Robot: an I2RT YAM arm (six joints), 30 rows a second.
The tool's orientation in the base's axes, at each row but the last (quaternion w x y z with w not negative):
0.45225, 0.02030, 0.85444, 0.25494
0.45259, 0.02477, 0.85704, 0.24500
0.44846, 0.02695, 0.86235, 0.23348
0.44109, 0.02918, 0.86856, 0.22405
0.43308, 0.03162, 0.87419, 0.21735
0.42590, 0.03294, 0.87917, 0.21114
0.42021, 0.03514, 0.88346, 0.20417
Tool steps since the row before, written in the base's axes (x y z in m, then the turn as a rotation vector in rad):
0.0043, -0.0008, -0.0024, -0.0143, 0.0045, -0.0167
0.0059, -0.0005, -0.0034, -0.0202, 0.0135, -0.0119
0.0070, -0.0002, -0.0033, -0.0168, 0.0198, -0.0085
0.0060, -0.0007, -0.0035, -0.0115, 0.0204, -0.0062
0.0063, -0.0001, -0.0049, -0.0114, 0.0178, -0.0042
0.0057, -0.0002, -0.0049, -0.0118, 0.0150, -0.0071
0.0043, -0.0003, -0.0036, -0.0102, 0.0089, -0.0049
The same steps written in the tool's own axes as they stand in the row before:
-0.0009, -0.0026, 0.0041, 0.0224, -0.0009, -0.0016
-0.0010, -0.0030, 0.0060, 0.0246, 0.0102, -0.0050
-0.0017, -0.0027, 0.0070, 0.0216, 0.0167, -0.0016
-0.0012, -0.0030, 0.0062, 0.0167, 0.0174, 0.0016
-0.0003, -0.0029, 0.0074, 0.0146, 0.0159, -0.0003
-0.0001, -0.0028, 0.0070, 0.0163, 0.0122, 0.0000
-0.0002, -0.0022, 0.0052, 0.0122, 0.0073, -0.0020

